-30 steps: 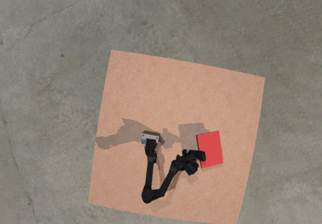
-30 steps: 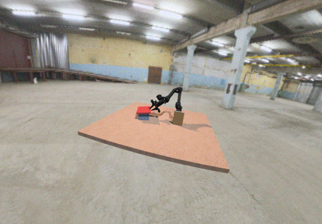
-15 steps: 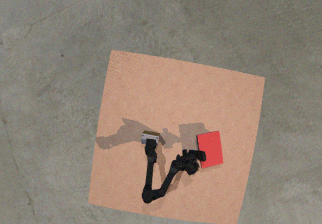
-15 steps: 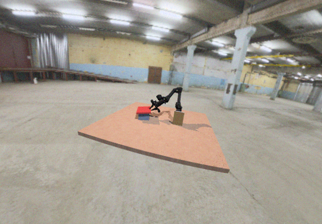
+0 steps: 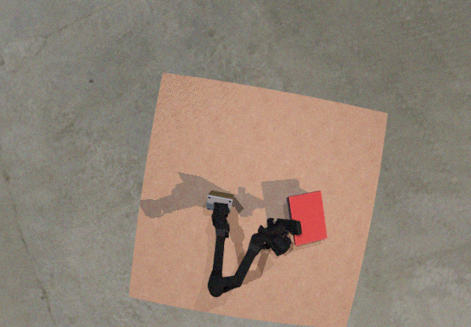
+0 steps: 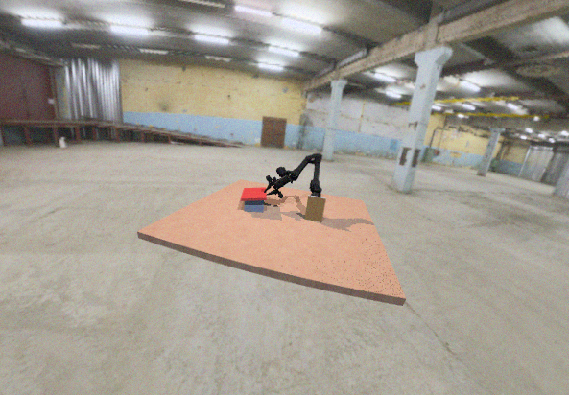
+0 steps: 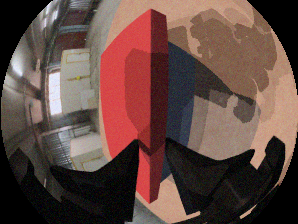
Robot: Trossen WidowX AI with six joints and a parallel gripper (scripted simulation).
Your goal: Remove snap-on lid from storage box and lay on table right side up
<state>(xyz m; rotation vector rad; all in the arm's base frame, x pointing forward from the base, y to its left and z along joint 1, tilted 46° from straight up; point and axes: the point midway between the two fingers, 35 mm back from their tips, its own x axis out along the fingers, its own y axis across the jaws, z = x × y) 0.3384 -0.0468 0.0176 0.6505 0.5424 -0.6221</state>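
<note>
The red lid is 7 cm ahead of my gripper tip and 2 cm to the left of it. Round my gripper tip: blue storage box: 7 cm ahead, 6 cm below, 2 cm to the left.
</note>
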